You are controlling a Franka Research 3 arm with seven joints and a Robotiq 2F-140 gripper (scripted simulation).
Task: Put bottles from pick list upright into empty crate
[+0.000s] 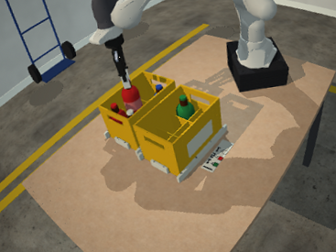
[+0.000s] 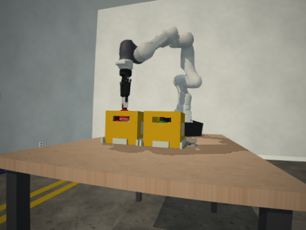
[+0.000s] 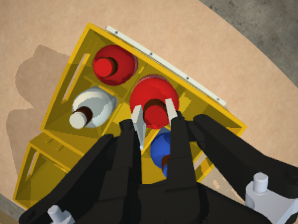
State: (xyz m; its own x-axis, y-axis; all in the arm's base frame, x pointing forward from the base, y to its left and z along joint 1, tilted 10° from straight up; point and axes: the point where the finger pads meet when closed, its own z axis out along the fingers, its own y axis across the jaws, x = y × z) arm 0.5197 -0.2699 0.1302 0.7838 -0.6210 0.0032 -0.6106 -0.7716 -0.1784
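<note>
Right now my hand is 80 mm above the red-label bottle. From my hand the other things lie so: white-capped bottle: 150 mm below, 100 mm to the left, 80 mm ahead; then blue-label bottle: 150 mm below, 100 mm behind, 80 mm to the left; then green bottle: 210 mm to the left, 150 mm below, 100 mm behind.
</note>
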